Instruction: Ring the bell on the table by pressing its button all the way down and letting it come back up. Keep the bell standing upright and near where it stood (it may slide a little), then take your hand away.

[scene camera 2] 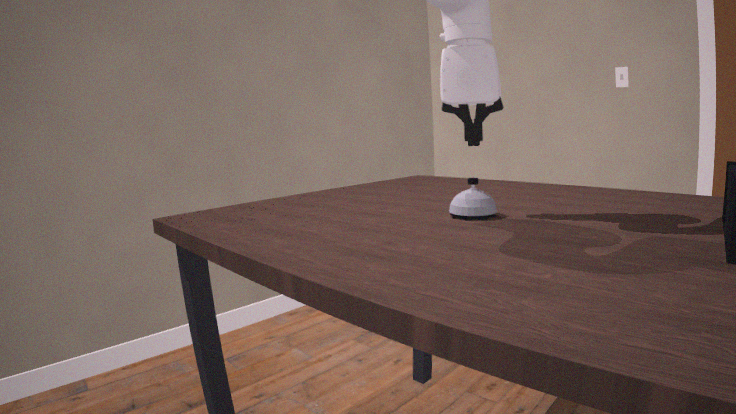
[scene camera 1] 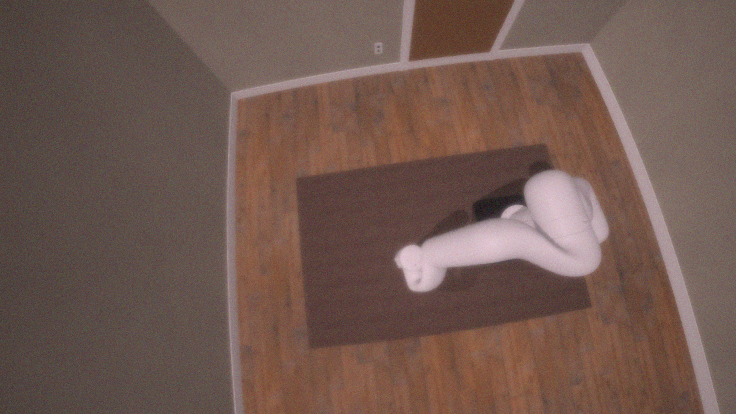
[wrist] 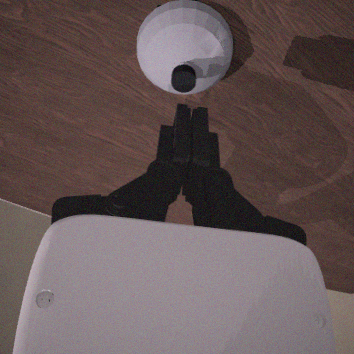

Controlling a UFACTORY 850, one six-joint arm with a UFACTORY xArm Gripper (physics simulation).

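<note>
The bell (scene camera 2: 472, 203) (wrist: 180, 40) is a pale grey dome on a dark base and stands upright on the table (scene camera 2: 334, 247) (wrist: 65, 110) (scene camera 1: 349, 216). Its black button (scene camera 2: 472, 181) (wrist: 183, 78) stands up on a short stem above the dome. My gripper (scene camera 2: 473, 144) (wrist: 186, 125) is shut and empty. In the scene camera 2 view its fingertips are straight above the button, with a clear gap between them. In the wrist view the button shows just beyond the fingertips. In the scene camera 1 view the bell is hidden under the arm (scene camera 1: 478, 242).
A black object (scene camera 2: 729, 213) stands at the right edge of the scene camera 2 view. A black shape (scene camera 1: 491, 207) shows beside the arm's base side in the scene camera 1 view. The arm's shadow lies on the table to the right of the bell.
</note>
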